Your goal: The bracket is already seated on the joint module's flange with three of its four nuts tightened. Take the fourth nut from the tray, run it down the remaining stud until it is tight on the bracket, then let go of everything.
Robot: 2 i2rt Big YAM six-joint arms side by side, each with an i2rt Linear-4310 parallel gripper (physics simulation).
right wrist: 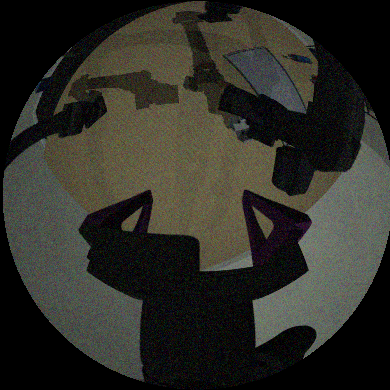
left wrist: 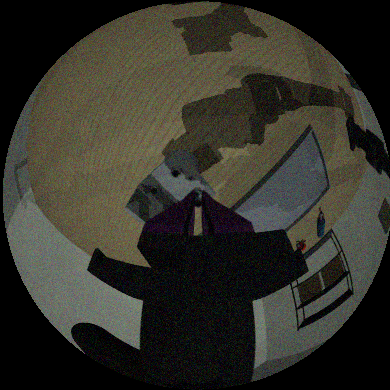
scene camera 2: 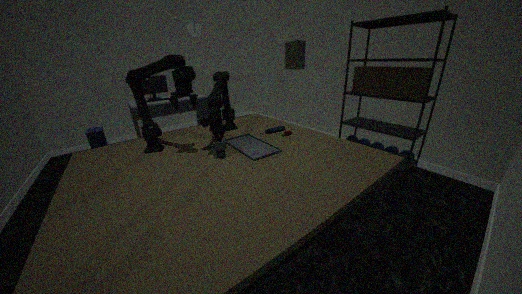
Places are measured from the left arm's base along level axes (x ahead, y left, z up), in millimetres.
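Pixels of known places: left gripper, between the fingertips: (left wrist: 197, 195) (scene camera 2: 220, 141); right gripper, between the fingertips: (right wrist: 196, 194) (scene camera 2: 186, 109); left arm's base, origin of its link: (left wrist: 350, 131) (scene camera 2: 230, 128); right arm's base, origin of its link: (right wrist: 93, 111) (scene camera 2: 154, 150).
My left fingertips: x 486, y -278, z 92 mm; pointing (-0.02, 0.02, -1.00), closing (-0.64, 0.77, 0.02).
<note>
Ahead of a thing's pixels: the offset from my left fingertips to its top centre. "spot": to the spot under its first point.
The light grey bracket (left wrist: 167, 179) (right wrist: 241, 125) sits with the joint module {dx +25, dy -14, dz -18 mm} (scene camera 2: 219, 151) on the table; dark round stud or nut tops show on it. My left gripper (left wrist: 197, 195) (scene camera 2: 218, 139) is shut on a small dark nut {dx +6, dy +5, dz +4 mm} (left wrist: 198, 198), with its tips over the bracket's right edge in the left wrist view. Whether the nut touches a stud cannot be told. The left arm partly hides the bracket in the right wrist view. The tray {dx -16, dy +224, dz -76 mm} (scene camera 2: 255, 146) (left wrist: 295, 185) (right wrist: 270, 75) lies beside the module. My right gripper (scene camera 2: 184, 101) (right wrist: 196, 194) is open and empty, high above the table.
A blue-handled tool {spot: dx -142, dy +534, dz -62 mm} (scene camera 2: 275, 129) (left wrist: 321, 224) and a small red item {dx -33, dy +559, dz -58 mm} (scene camera 2: 286, 133) (left wrist: 301, 245) lie beyond the tray. A shelf rack (scene camera 2: 400, 20) stands by the wall. A blue bin (scene camera 2: 96, 137) stands behind the table at the left.
</note>
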